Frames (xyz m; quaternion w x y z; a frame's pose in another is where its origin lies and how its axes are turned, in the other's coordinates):
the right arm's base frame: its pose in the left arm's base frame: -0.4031 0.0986 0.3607 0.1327 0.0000 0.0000 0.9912
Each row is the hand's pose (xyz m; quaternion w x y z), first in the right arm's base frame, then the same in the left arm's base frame.
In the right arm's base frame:
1: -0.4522 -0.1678 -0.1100 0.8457 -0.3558 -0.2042 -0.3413
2: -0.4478 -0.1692 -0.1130 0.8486 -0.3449 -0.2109 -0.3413
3: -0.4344 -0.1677 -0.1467 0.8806 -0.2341 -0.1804 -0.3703
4: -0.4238 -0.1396 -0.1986 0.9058 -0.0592 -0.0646 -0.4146
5: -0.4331 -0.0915 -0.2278 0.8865 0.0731 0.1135 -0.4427
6: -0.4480 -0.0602 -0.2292 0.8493 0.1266 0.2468 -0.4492
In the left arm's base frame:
1: 0.0773 0.1415 0.2507 0.4505 0.1552 -0.3798 0.7929
2: 0.0734 0.1441 0.2477 0.4509 0.1633 -0.3698 0.7958
3: 0.0601 0.1461 0.2140 0.4839 0.1477 -0.2560 0.8237
4: 0.0425 0.1218 0.1621 0.5311 0.0562 -0.0672 0.8428
5: 0.0388 0.0730 0.1329 0.5564 -0.1028 0.0875 0.8199
6: 0.0450 0.0388 0.1315 0.5579 -0.2278 0.1582 0.7822

